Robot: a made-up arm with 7 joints. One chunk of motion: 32 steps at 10 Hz.
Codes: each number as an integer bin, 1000 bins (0 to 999) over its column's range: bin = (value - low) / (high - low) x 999, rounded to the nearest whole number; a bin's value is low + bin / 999 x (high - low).
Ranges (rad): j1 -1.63..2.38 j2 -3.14..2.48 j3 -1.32..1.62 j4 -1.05..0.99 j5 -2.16..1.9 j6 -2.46..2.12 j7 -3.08..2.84
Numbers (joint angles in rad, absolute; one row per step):
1: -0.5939 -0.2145 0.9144 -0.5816 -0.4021 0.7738 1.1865
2: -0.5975 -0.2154 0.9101 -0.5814 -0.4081 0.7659 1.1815
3: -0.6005 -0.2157 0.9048 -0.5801 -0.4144 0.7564 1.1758
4: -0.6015 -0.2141 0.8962 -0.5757 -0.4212 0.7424 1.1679
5: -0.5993 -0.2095 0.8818 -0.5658 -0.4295 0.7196 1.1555
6: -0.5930 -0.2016 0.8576 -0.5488 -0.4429 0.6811 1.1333
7: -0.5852 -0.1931 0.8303 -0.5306 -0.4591 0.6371 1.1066
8: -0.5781 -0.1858 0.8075 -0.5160 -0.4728 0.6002 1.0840
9: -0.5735 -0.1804 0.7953 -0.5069 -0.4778 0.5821 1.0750
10: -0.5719 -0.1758 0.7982 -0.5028 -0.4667 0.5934 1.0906
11: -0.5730 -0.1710 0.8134 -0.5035 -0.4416 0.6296 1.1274
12: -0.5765 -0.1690 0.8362 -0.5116 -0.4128 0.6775 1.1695
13: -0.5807 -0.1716 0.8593 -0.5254 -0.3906 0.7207 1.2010
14: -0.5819 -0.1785 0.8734 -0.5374 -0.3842 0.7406 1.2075
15: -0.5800 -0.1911 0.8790 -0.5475 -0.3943 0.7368 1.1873
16: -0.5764 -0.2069 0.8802 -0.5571 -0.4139 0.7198 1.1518
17: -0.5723 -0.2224 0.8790 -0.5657 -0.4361 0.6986 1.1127
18: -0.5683 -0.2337 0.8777 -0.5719 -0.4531 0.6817 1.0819
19: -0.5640 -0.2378 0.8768 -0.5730 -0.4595 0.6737 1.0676
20: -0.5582 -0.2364 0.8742 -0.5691 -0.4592 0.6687 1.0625
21: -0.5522 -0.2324 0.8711 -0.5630 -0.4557 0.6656 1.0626
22: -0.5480 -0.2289 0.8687 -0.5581 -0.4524 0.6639 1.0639
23: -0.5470 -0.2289 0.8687 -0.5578 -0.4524 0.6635 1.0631
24: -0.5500 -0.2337 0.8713 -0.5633 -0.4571 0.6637 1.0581
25: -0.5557 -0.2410 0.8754 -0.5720 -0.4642 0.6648 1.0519
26: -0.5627 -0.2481 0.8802 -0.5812 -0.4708 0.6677 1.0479
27: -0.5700 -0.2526 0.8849 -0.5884 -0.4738 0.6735 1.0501
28: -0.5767 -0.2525 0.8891 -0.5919 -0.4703 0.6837 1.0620
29: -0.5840 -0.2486 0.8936 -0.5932 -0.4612 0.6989 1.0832
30: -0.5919 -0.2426 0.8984 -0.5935 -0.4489 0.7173 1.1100
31: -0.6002 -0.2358 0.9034 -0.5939 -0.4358 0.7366 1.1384
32: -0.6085 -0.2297 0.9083 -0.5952 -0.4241 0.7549 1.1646
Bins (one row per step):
1: 258 520 759 229 433 705 720
2: 257 520 758 229 431 704 719
3: 256 520 756 230 430 702 718
4: 256 520 753 232 428 699 717
5: 257 521 748 237 426 694 715
6: 258 522 740 245 423 685 711
7: 260 524 731 254 419 676 706
8: 262 525 723 262 415 667 703
9: 263 526 719 266 414 664 701
10: 264 527 720 268 417 666 704
11: 263 528 725 268 423 674 710
12: 262 528 733 264 430 684 717
13: 261 528 741 257 435 694 722
14: 261 526 745 251 437 698 724
15: 262 524 747 246 434 697 720
16: 262 521 748 241 430 694 714
17: 264 519 747 237 424 689 708
18: 264 517 747 234 420 685 702
19: 266 516 746 234 418 684 700
20: 267 516 746 235 418 682 699
21: 269 517 745 238 419 682 699
22: 270 517 744 241 420 681 699
23: 270 517 744 241 420 681 699
24: 269 517 745 238 419 681 698
25: 268 515 746 234 417 682 697
26: 266 514 748 230 416 682 697
27: 264 513 749 226 415 683 697
28: 262 513 751 224 416 686 699
29: 261 514 752 224 418 689 703
30: 259 515 754 224 421 693 707
31: 257 516 756 223 424 697 712
32: 254 517 757 223 427 701 716

